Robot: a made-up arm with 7 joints. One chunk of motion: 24 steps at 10 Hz.
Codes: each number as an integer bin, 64 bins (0 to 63) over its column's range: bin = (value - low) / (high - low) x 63, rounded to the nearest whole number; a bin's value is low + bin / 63 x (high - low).
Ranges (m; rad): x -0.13..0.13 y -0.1..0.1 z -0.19..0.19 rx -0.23..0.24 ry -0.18..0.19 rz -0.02..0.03
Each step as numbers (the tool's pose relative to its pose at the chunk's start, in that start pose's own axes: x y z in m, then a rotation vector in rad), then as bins.
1 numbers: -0.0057 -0.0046 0.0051 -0.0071 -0.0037 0.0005
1 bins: 30 30 32 30 30 26
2 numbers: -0.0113 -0.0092 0.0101 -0.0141 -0.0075 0.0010
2 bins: 29 29 33 29 29 26
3 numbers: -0.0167 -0.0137 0.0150 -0.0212 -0.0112 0.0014
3 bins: 27 27 34 28 29 27
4 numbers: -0.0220 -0.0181 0.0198 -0.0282 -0.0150 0.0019
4 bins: 26 26 35 27 28 28
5 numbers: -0.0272 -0.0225 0.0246 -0.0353 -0.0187 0.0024
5 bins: 25 24 36 26 27 28
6 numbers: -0.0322 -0.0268 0.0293 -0.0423 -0.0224 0.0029
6 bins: 24 23 36 25 27 29
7 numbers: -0.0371 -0.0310 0.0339 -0.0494 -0.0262 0.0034
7 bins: 23 22 37 24 26 29
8 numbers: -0.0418 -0.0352 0.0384 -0.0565 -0.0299 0.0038
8 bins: 21 20 38 23 26 30
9 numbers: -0.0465 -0.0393 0.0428 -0.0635 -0.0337 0.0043
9 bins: 20 19 39 22 25 31
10 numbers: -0.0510 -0.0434 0.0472 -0.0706 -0.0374 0.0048
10 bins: 19 18 39 21 24 31
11 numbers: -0.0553 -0.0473 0.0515 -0.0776 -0.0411 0.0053
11 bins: 18 17 40 20 24 32
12 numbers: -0.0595 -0.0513 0.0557 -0.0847 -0.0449 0.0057
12 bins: 17 15 41 19 23 32
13 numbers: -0.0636 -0.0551 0.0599 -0.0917 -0.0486 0.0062
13 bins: 16 14 41 19 22 33
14 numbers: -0.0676 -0.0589 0.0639 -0.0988 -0.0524 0.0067
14 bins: 15 13 42 18 22 34
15 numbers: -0.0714 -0.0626 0.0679 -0.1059 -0.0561 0.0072
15 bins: 14 12 43 17 21 34
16 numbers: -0.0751 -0.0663 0.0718 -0.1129 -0.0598 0.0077
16 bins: 13 11 43 16 20 35
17 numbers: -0.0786 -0.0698 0.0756 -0.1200 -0.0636 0.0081
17 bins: 12 10 44 15 20 35
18 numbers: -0.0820 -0.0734 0.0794 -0.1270 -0.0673 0.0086
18 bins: 12 8 45 14 19 36
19 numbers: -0.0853 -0.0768 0.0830 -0.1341 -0.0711 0.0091
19 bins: 11 7 45 13 19 37
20 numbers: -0.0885 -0.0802 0.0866 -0.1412 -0.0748 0.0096
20 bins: 10 6 46 12 18 37
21 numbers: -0.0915 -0.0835 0.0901 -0.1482 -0.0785 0.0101
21 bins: 9 5 46 11 17 38
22 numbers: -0.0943 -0.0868 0.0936 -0.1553 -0.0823 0.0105
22 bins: 9 4 47 10 17 38
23 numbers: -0.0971 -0.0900 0.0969 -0.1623 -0.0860 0.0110
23 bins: 8 3 48 9 16 39
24 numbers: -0.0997 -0.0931 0.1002 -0.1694 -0.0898 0.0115
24 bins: 7 2 48 8 15 40
